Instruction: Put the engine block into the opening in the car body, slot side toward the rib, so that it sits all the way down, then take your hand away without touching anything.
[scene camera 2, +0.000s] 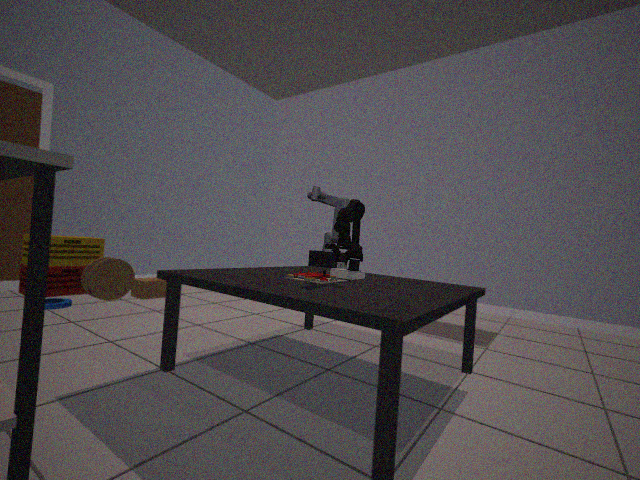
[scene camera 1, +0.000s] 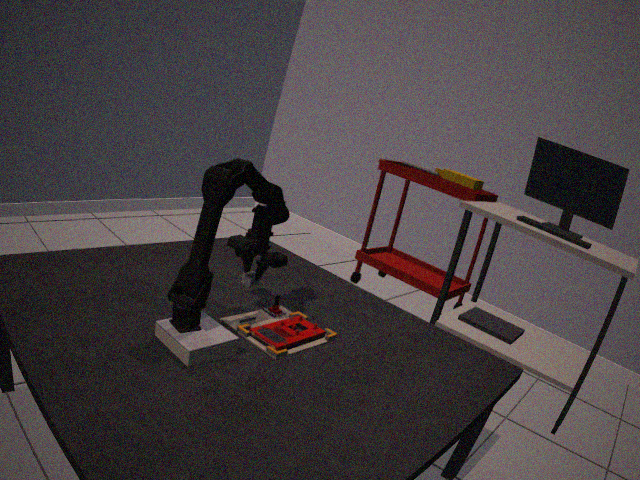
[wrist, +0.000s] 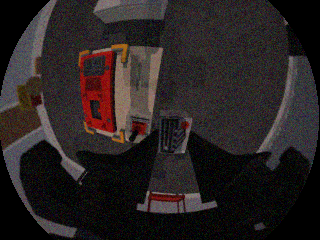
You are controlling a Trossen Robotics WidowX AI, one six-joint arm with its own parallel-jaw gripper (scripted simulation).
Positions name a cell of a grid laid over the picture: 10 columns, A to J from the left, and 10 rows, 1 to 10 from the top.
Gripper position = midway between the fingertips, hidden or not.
Observation:
My gripper (scene camera 1: D6) holds a grey engine block. Further things: a red car body (scene camera 1: E7).
My gripper shows as well in the wrist view (wrist: F6).

